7 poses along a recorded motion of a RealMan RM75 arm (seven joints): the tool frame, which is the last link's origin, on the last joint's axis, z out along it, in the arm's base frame.
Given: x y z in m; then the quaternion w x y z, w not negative.
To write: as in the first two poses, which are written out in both.
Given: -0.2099 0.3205 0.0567 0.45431 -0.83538 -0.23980 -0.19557
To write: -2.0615 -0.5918 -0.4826 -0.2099 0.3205 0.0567
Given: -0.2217 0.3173 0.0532 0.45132 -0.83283 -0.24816 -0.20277
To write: -2.0580 -0.6132 -0.5011 -0.2217 0.3173 0.0532
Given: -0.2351 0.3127 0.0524 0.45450 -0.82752 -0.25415 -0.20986
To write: -2.0420 -0.6271 -0.5178 -0.2351 0.3127 0.0524
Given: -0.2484 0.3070 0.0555 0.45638 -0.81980 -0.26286 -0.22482
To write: -2.0212 -0.6481 -0.5543 -0.2484 0.3070 0.0555
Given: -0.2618 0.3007 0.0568 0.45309 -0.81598 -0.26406 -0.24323
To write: -2.0148 -0.6520 -0.6006 -0.2618 0.3007 0.0568
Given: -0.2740 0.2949 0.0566 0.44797 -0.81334 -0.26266 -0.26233
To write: -2.0129 -0.6500 -0.6492 -0.2740 0.2949 0.0566
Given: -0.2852 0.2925 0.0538 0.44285 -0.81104 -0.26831 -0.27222
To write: -2.0118 -0.6656 -0.6753 -0.2852 0.2925 0.0538
